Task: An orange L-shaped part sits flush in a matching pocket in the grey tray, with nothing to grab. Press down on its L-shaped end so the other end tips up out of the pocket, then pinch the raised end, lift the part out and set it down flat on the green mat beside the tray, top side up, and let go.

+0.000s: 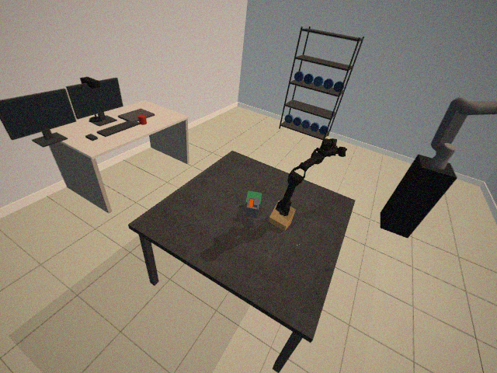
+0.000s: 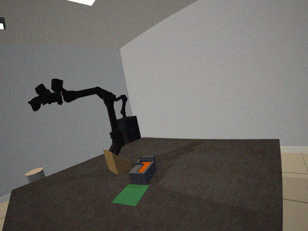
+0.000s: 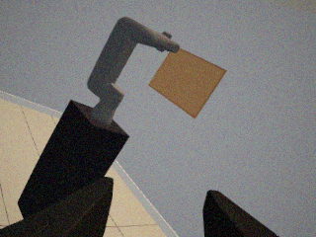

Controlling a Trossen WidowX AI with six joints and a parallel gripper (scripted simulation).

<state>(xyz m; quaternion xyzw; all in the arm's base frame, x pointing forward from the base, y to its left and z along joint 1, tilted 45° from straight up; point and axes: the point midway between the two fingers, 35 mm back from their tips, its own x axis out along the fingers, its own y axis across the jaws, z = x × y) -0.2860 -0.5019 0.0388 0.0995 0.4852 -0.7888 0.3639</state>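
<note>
The orange L-shaped part is 470 mm ahead of my gripper tip, 370 mm to the left of it and 490 mm below it. Also, from my gripper tip: green mat (520 mm ahead, 210 mm to the left, 560 mm below).
</note>
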